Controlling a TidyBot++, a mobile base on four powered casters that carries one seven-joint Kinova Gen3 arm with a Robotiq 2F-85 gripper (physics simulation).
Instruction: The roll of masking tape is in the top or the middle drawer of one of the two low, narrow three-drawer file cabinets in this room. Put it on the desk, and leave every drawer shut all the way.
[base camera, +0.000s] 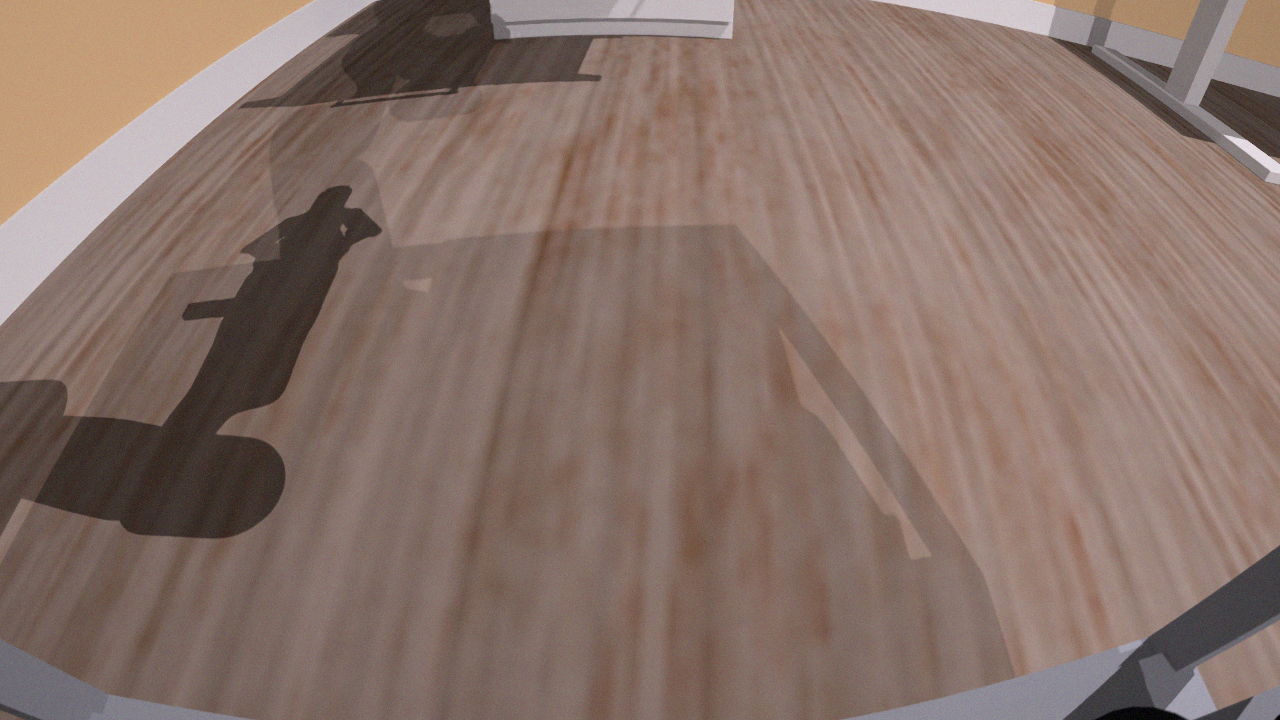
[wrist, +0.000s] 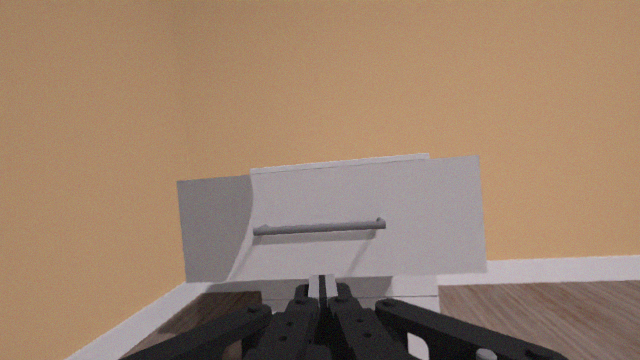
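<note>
A white file cabinet (base camera: 617, 26) (wrist: 340, 163) stands against the far wall; its lower part shows in the base view. In the wrist view its top drawer (wrist: 430, 215) is pulled out, with the wide front nearer to me than the cabinet body. A grey bar handle (wrist: 320, 228) runs across that front. Lower fronts show partly beneath it. My gripper (wrist: 322, 292) is shut and empty, pointing towards the cabinet, with its tips in front of the drawer front's lower edge in the picture and apart from the handle. The drawer's inside is hidden. The masking tape does not show.
A grey leg with a long foot (base camera: 1203, 62), perhaps the desk's, stands at the right in the base view. An orange wall with a white baseboard (base camera: 107, 152) runs along the left. Shadows of the arm and open drawer lie on the wooden floor (base camera: 716, 402).
</note>
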